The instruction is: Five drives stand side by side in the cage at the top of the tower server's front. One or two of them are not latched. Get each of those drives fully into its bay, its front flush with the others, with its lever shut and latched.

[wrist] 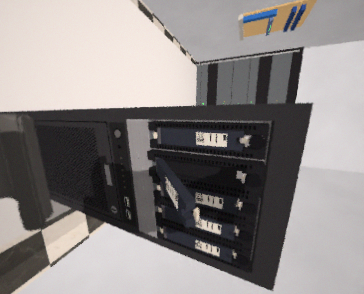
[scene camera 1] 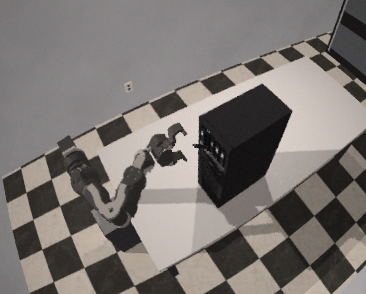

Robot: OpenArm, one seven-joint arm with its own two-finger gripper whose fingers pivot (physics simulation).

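Note:
The black tower server [scene camera 1: 250, 140] [wrist: 292, 190] stands upright on the table, and its front cage holds five drives. In the wrist view, the second drive from the top [wrist: 212, 174] has its lever [scene camera 1: 201, 146] [wrist: 174, 190] swung out, sticking out from the front. Whether that drive sits slightly proud of the others I cannot tell. The top drive [wrist: 175, 137] and the three lower drives [wrist: 209, 201] [wrist: 207, 226] [wrist: 206, 247] have their levers lying flat along their fronts. My gripper [scene camera 1: 185, 146] is open and empty, a short way in front of the cage; part of a finger shows at the wrist view's left edge.
The white table [scene camera 1: 165, 225] [wrist: 90, 55] carries the tower. A dark rack cabinet [scene camera 1: 346, 42] [wrist: 212, 82] stands beyond it. A tan board [wrist: 280, 21] with blue parts shows on the far wall. The arm's base is at the table's near end.

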